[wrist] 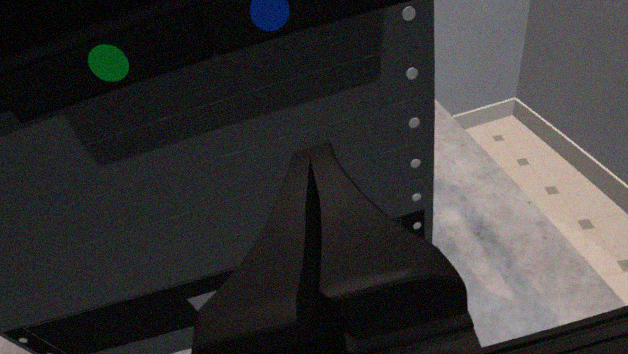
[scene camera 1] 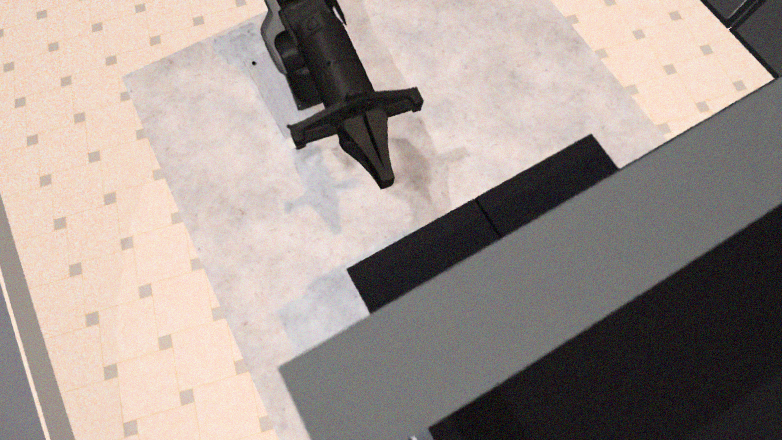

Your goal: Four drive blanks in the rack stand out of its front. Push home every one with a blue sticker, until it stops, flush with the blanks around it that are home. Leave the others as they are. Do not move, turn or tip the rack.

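The rack (scene camera 1: 524, 273) (wrist: 175, 215) shows from above as a grey top in the scene view and by its dark front panel in the wrist view. Two black blanks stand out of its front side by side in the scene view: one at the left (scene camera 1: 426, 254), one at the right (scene camera 1: 546, 186). In the wrist view a blue sticker (wrist: 270, 12) and a green sticker (wrist: 108, 63) show on dark fronts near the top edge. Their blanks' upper parts are out of view. My gripper (scene camera 1: 386, 184) (wrist: 319, 167) is shut and empty, in front of the rack, apart from the blanks.
A pale mottled table top (scene camera 1: 246, 218) (wrist: 480, 240) lies under the arm. Tiled floor (scene camera 1: 82, 218) (wrist: 565, 210) surrounds it. Grey walls (wrist: 480, 50) stand beyond the rack's right side. A dark object (scene camera 1: 760, 43) is at the scene view's upper right.
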